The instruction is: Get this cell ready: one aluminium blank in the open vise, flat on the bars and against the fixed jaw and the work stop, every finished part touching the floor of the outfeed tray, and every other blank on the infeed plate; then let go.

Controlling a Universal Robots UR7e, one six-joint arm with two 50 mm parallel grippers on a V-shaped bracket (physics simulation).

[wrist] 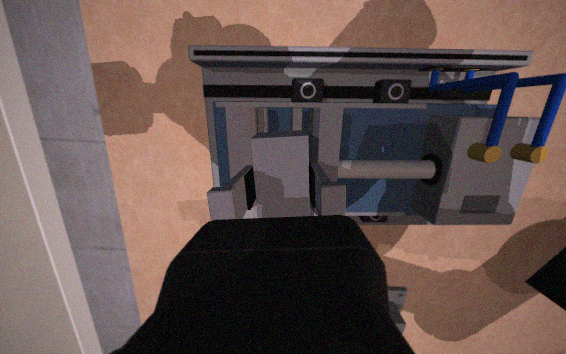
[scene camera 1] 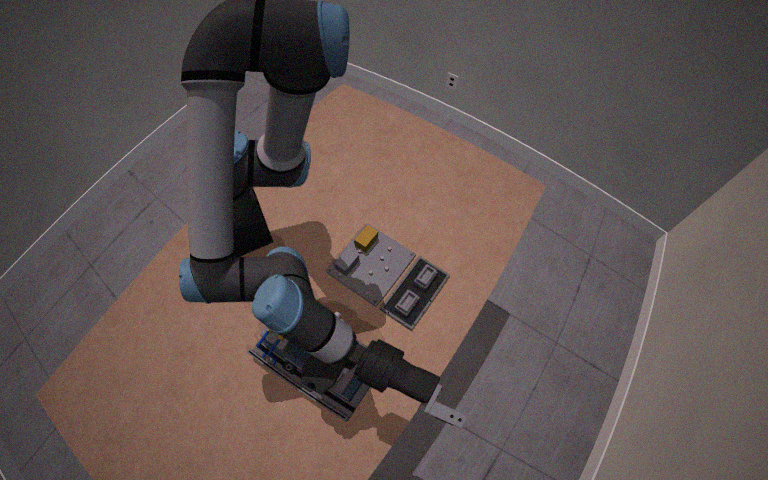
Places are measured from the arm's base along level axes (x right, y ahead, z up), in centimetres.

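Pixels of known places: end effector, tool point: [wrist: 281,183].
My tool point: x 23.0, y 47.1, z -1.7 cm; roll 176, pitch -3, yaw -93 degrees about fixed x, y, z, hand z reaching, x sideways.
Note:
Behind a point stands the place of what it marks.
My gripper [wrist: 281,197] {z -1.7, x 23.0, y 47.1 cm} is shut on a plain grey aluminium blank [wrist: 281,165] {z -2.0, x 24.2, y 46.9 cm}, held between the two finger pads. The blank is over the gap between the jaws of the open vise [wrist: 330,130] {z -4.0, x 25.9, y 43.1 cm} [scene camera 1: 350,404] {z -11.6, x 29.5, y 52.7 cm}; its height above the bars [wrist: 297,119] {z -5.6, x 26.9, y 45.3 cm} is hard to judge. The arm hides the held blank in the scene view. The infeed plate [scene camera 1: 399,259] {z -12.8, x -12.0, y 47.2 cm} carries a grey blank [scene camera 1: 347,260] {z -9.2, x -4.1, y 35.4 cm} and a yellow block [scene camera 1: 367,237] {z -9.2, x -12.6, y 37.1 cm}. Two pocketed finished parts [scene camera 1: 426,276] {z -10.9, x -9.6, y 56.0 cm} [scene camera 1: 406,302] {z -10.9, x -0.6, y 54.1 cm} lie apart inside the outfeed tray [scene camera 1: 425,298] {z -13.0, x -4.5, y 58.1 cm}. The work stop is not clearly distinguishable.
Blue pipes [wrist: 500,110] {z -2.8, x 26.2, y 32.0 cm} with yellow ends stand at the vise's right side in the wrist view. A long rail [wrist: 360,56] {z -8.6, x 31.4, y 39.3 cm} runs along its far side. The second gripper's dark body [scene camera 1: 416,382] {z 25.0, x 23.5, y 62.9 cm} points sideways beyond the vise in the scene view.

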